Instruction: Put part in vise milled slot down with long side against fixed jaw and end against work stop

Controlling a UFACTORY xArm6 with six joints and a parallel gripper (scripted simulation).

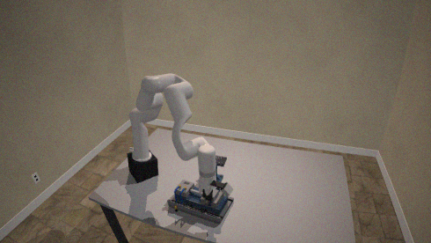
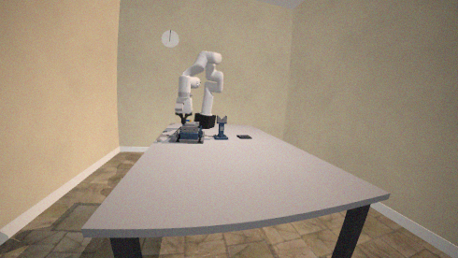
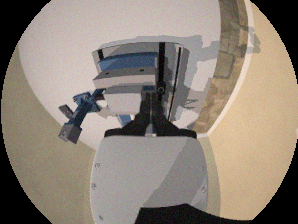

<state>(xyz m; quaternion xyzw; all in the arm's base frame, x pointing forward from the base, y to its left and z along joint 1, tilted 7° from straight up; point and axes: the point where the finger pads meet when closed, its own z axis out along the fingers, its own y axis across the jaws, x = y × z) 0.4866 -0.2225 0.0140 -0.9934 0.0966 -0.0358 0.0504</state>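
The part is 10 mm ahead of my hand, 40 mm to the left of it and 30 mm below it. Also, from my hand: vise: 60 mm behind, 60 mm to the left, 80 mm below; dark infeed plate: 60 mm behind, 450 mm to the left, 120 mm below.
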